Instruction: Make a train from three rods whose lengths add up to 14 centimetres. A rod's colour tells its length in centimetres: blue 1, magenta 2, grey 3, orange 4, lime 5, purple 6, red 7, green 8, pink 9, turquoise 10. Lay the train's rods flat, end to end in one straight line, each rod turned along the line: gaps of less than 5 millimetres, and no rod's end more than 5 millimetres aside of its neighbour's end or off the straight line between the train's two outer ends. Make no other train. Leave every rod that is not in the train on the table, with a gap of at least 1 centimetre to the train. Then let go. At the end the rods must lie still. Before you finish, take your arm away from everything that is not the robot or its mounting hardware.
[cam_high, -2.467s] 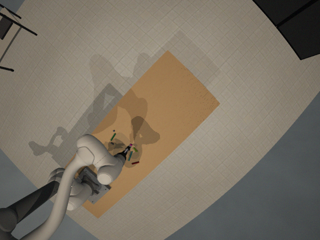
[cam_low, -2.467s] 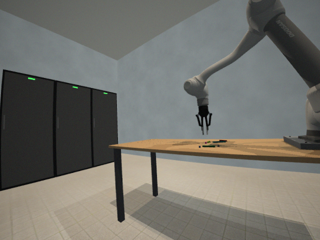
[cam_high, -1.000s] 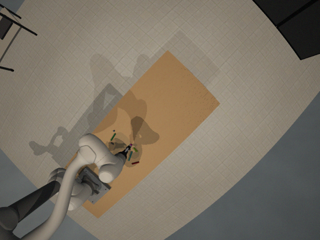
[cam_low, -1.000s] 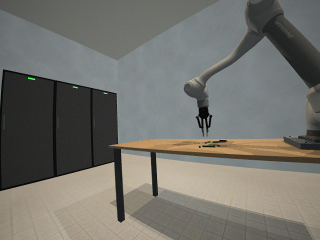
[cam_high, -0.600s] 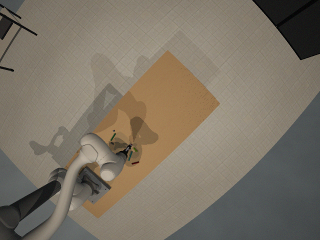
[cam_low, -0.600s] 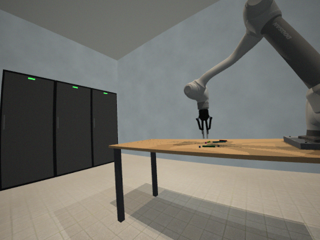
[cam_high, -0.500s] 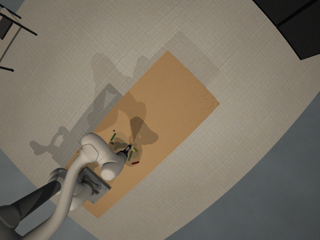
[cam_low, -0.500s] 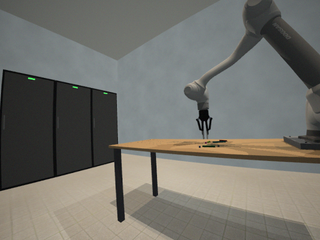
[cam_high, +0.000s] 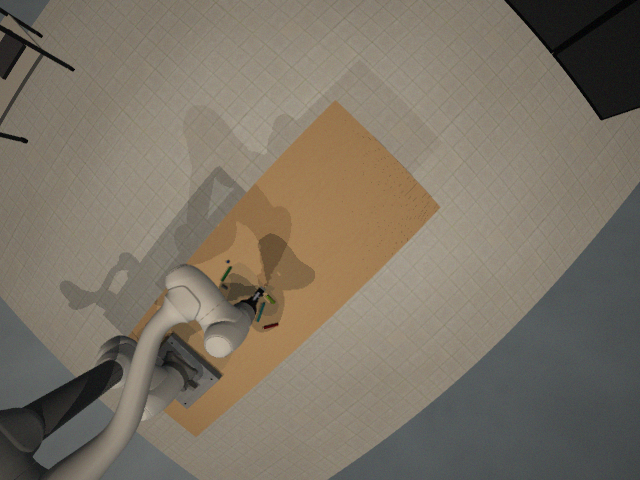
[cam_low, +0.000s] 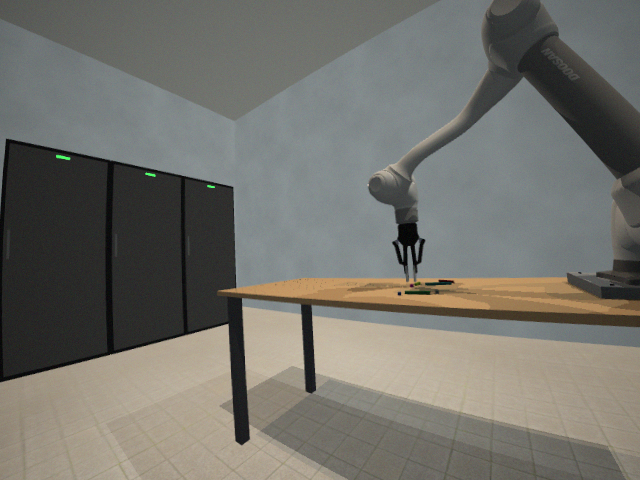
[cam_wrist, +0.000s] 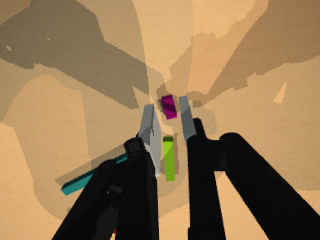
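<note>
Now: the magenta rod 5 cm below my hand. The rest, counted from my hand: turquoise rod: 10 cm behind, 6 cm to the right, 5 cm below; grey rod: 15 cm to the left, 10 cm behind, 5 cm below; lime rod: 6 cm to the right, 5 cm below, 2 cm behind.
</note>
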